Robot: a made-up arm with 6 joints. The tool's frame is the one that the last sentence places. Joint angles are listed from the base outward.
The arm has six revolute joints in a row. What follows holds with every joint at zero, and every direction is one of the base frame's.
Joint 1 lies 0.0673 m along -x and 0.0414 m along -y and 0.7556 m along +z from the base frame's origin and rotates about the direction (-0.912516, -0.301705, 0.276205), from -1.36 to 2.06 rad.
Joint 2 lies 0.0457 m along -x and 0.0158 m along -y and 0.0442 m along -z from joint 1 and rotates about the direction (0.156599, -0.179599, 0.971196), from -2.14 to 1.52 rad.
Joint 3 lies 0.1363 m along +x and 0.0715 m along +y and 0.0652 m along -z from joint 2 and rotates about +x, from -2.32 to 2.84 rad.
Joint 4 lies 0.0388 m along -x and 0.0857 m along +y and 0.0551 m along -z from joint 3 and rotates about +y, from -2.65 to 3.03 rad.
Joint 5 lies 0.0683 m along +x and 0.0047 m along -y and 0.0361 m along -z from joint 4 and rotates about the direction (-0.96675, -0.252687, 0.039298), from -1.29 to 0.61 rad.
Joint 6 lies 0.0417 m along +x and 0.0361 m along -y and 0.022 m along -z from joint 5 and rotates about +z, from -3.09 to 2.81 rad.
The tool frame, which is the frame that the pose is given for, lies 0.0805 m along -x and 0.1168 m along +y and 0.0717 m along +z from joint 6; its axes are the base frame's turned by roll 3.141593, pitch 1.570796 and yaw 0 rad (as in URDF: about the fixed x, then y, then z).
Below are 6 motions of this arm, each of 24 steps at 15 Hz.
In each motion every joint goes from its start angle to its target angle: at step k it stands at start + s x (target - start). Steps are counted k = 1, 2, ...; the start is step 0. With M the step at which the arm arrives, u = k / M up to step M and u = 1 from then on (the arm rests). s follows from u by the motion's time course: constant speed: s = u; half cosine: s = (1 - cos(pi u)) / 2; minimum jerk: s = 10 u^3 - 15 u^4 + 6 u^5.
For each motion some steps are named. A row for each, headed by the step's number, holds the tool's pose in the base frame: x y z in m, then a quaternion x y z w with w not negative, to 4 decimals.
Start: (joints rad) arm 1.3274 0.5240 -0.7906 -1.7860 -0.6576 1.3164
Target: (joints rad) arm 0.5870 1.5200 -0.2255 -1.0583 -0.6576 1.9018
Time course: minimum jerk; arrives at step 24
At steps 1, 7, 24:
1: 0.0541 -0.0918 0.6614 -0.2527 0.3943 0.2731 0.8403
7: 0.0400 -0.0741 0.6376 -0.2056 0.4449 0.2980 0.8191
24: -0.0804 0.0657 0.5695 -0.0856 0.6723 0.4907 0.5477

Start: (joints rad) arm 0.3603 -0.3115 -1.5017 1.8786 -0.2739 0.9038
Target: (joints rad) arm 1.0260 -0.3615 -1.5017 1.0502 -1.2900 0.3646
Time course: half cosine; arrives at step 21
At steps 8, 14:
8: 0.0362 -0.1260 0.6299 -0.3144 0.5893 0.6992 0.2552
14: 0.0621 -0.1537 0.6782 -0.5728 0.6250 0.5012 0.1734

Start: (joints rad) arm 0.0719 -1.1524 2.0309 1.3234 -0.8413 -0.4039
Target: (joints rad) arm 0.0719 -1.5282 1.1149 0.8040 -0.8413 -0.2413
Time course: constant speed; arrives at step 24
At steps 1, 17, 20, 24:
1: 0.1195 -0.1625 0.7657 -0.0365 -0.6839 0.4768 0.5510
17: 0.1018 -0.2263 0.6919 -0.2114 -0.4075 0.3550 0.8144
20: 0.0919 -0.2366 0.6812 -0.2448 -0.3428 0.3317 0.8441
24: 0.0770 -0.2486 0.6688 -0.2871 -0.2521 0.3026 0.8732

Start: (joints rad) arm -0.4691 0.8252 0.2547 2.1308 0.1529 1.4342
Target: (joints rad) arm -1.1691 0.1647 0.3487 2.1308 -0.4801 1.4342
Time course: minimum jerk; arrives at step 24
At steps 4, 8, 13, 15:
4: -0.0575 0.1448 0.6959 -0.4083 0.7852 -0.4052 0.2290
8: -0.0444 0.1366 0.7021 -0.3740 0.8371 -0.3778 0.1293
13: -0.0317 0.1196 0.7099 0.3303 -0.8955 0.2827 0.0951
15: -0.0314 0.1140 0.7127 0.3248 -0.8977 0.2332 0.1852

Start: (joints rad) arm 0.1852 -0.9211 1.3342 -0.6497 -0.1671 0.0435
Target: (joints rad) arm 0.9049 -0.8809 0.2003 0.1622 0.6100 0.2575
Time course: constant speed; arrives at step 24
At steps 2, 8, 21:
2: 0.0756 -0.0390 0.7549 -0.8544 0.0495 0.1655 0.4900
8: 0.1147 -0.0140 0.7137 -0.8879 0.1577 0.3227 0.2873
21: 0.1508 -0.0647 0.6036 0.7105 -0.4656 -0.5014 0.1643

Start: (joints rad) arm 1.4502 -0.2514 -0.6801 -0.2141 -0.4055 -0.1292
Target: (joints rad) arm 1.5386 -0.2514 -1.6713 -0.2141 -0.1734 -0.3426
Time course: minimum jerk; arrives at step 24
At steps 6, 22, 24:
6: 0.1558 -0.1424 0.6111 0.6682 -0.4898 -0.1849 0.5286
22: 0.1858 -0.2212 0.7515 0.3499 -0.6801 0.2351 0.5998
24: 0.1857 -0.2213 0.7526 0.3477 -0.6804 0.2374 0.5998

